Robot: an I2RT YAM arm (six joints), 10 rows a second.
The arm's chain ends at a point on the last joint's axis. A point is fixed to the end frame.
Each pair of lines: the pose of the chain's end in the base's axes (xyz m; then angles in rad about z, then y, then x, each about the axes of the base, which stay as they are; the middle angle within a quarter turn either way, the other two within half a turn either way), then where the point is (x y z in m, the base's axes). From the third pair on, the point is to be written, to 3 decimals.
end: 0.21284 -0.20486 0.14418 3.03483 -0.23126 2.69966
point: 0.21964 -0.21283 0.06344
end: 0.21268 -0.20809 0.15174 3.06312 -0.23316 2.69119
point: 0.22007 -0.21745 0.07120
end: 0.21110 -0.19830 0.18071 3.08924 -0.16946 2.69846
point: 0.224 -0.207 0.101
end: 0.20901 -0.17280 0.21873 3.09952 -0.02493 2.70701
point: 0.233 -0.180 0.141
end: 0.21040 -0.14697 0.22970 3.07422 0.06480 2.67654
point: 0.240 -0.155 0.154
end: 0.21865 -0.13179 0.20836 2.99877 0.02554 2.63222
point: 0.244 -0.142 0.132
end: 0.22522 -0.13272 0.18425 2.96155 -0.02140 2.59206
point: 0.246 -0.146 0.107
